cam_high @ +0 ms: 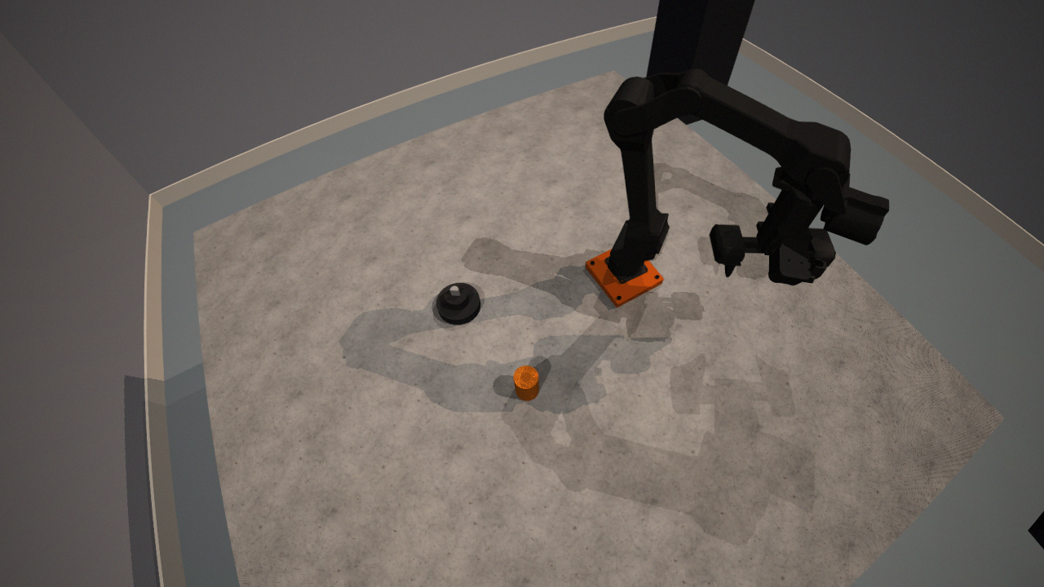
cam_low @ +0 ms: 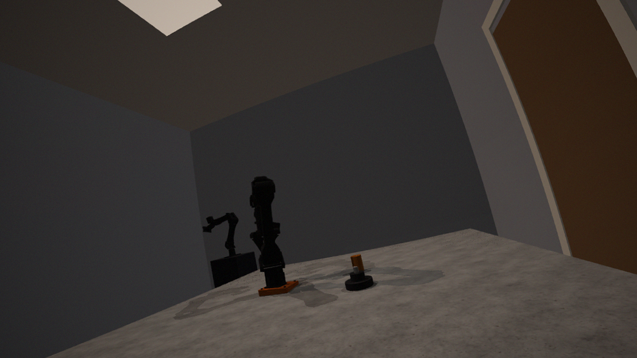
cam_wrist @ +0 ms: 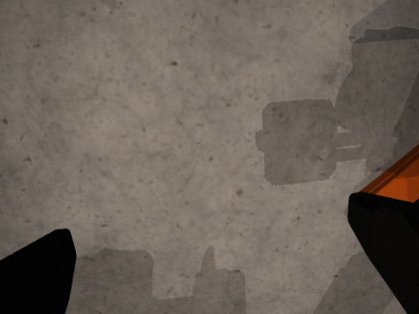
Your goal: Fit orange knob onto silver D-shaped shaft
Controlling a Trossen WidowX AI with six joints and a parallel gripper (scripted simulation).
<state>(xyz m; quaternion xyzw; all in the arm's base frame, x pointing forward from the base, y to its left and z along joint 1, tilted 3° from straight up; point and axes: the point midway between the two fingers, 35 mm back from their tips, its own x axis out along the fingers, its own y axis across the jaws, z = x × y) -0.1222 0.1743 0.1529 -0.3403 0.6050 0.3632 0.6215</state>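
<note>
Now: gripper tip 410 mm short of the orange knob, 90 mm above it and 50 mm to the left of it. From my gripper tip the other things lie so: round black pedestal 450 mm ahead, 260 mm to the right, 100 mm below.
</note>
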